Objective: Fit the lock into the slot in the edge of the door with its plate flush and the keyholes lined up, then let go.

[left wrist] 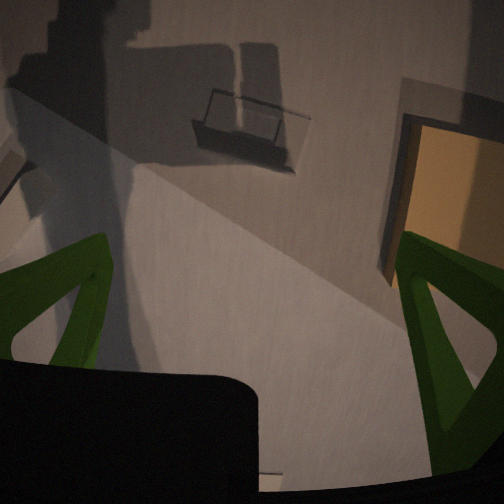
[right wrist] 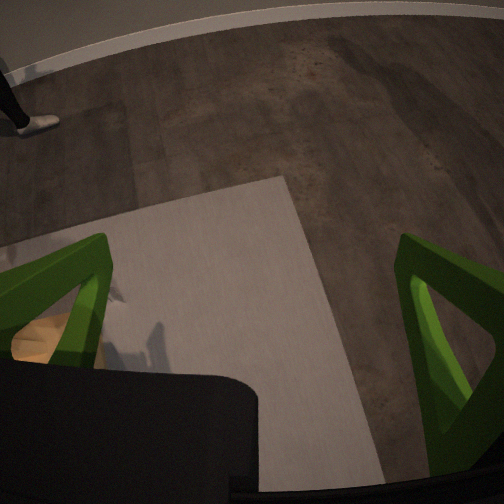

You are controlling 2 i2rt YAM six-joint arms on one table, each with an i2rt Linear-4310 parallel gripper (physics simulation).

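In the left wrist view the lock (left wrist: 247, 132), a dark grey flat box with a thin plate, lies on the table in shadow, well ahead of my fingers. The door (left wrist: 452, 200), a tan panel with a dark edge, lies at the right, apart from the lock. My left gripper (left wrist: 252, 245) is wide open and empty above the table, with its right finger over the door's near corner. My right gripper (right wrist: 252, 240) is wide open and empty over the table's corner. A tan patch of the door (right wrist: 37, 342) shows through its left finger.
The table's edge (right wrist: 325, 310) runs diagonally under the right gripper, with dark wooden floor (right wrist: 350, 125) beyond it. A person's foot (right wrist: 37, 124) stands on the floor at the far left. Heavy arm shadows cover the table around the lock.
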